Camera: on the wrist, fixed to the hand. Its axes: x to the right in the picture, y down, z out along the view.
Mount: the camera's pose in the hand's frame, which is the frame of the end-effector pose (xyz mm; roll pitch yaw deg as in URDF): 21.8 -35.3 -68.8 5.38 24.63 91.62
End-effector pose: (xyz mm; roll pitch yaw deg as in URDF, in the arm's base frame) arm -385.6 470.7 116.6 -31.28 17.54 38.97
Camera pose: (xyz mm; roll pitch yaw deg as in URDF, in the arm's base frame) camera -337.5 424.9 71.4 35.75 51.42 155.04
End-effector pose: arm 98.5 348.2 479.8 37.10 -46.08 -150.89
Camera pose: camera 43.8 302.5 442.7 -42.20 -7.53 -50.83
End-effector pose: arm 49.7 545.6 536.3 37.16 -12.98 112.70
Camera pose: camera 22.5 575.8 467.0 -8.89 -11.85 -152.98
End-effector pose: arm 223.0 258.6 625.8 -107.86 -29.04 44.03
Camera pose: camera 255.6 214.1 684.2 -136.86 41.06 -19.57
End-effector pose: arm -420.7 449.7 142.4 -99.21 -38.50 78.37
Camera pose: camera -362.0 425.9 191.9 -121.04 41.74 30.11
